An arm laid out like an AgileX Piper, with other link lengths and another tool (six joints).
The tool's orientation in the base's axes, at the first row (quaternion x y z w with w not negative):
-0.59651, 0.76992, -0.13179, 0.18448
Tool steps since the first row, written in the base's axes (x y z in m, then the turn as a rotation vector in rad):
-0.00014, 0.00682, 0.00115, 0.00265, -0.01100, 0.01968
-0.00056, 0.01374, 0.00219, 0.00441, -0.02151, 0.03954
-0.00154, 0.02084, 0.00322, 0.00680, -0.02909, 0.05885
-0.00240, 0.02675, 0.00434, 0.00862, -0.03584, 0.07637
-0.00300, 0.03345, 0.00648, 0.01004, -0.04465, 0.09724
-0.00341, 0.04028, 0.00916, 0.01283, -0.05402, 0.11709
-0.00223, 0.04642, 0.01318, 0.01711, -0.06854, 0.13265
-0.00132, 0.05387, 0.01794, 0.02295, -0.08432, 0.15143
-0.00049, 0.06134, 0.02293, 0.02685, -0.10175, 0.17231
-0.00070, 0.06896, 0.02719, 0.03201, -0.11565, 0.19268
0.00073, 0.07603, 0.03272, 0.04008, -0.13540, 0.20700
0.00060, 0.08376, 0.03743, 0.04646, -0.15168, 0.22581
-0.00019, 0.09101, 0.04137, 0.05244, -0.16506, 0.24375
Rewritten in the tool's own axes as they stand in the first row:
-0.00671, 0.00136, -0.00098, 0.00756, -0.01342, -0.01668
-0.01344, 0.00305, -0.00198, 0.01482, -0.02602, -0.03390
-0.02022, 0.00526, -0.00321, 0.01917, -0.03819, -0.05030
-0.02589, 0.00704, -0.00449, 0.02308, -0.04889, -0.06533
-0.03251, 0.00835, -0.00656, 0.02864, -0.06119, -0.08358
-0.03937, 0.00931, -0.00903, 0.03457, -0.07439, -0.10032
-0.04608, 0.00814, -0.01201, 0.04569, -0.08838, -0.11264
-0.05409, 0.00722, -0.01575, 0.05729, -0.10541, -0.12718
-0.06213, 0.00628, -0.01974, 0.07064, -0.12205, -0.14449
-0.06999, 0.00660, -0.02352, 0.08036, -0.13868, -0.16073
-0.07784, 0.00481, -0.02773, 0.09587, -0.15677, -0.17036
-0.08589, 0.00489, -0.03188, 0.10782, -0.17441, -0.18470
-0.09323, 0.00575, -0.03564, 0.11717, -0.19059, -0.19838

